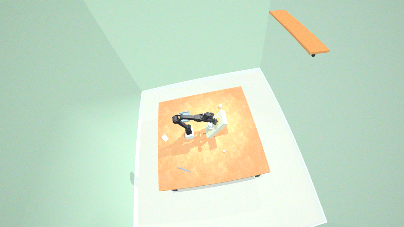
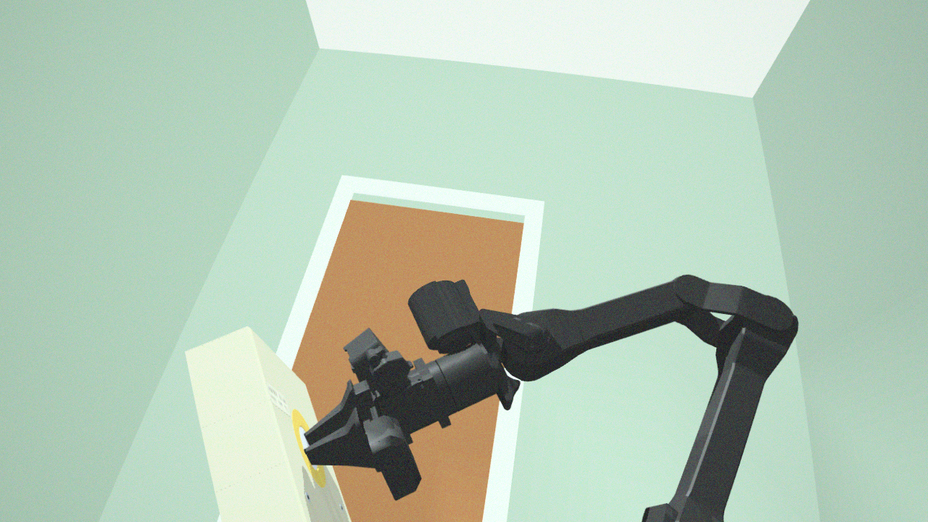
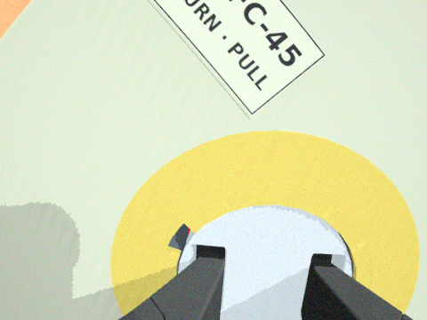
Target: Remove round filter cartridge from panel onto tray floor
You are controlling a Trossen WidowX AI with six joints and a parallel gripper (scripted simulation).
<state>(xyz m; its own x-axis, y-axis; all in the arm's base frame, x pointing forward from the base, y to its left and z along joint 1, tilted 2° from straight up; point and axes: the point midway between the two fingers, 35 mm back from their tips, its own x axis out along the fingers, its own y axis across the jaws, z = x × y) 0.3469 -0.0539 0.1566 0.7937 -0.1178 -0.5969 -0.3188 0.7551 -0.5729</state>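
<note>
Now: the cream service panel 8 cm below my gripper tip, 4 cm behind it and 1 cm to the left of it. Also, from my gripper tip: round filter cartridge (1 cm below, 1 cm ahead); white square pad (71 cm behind, 22 cm below, 13 cm to the left).
</note>
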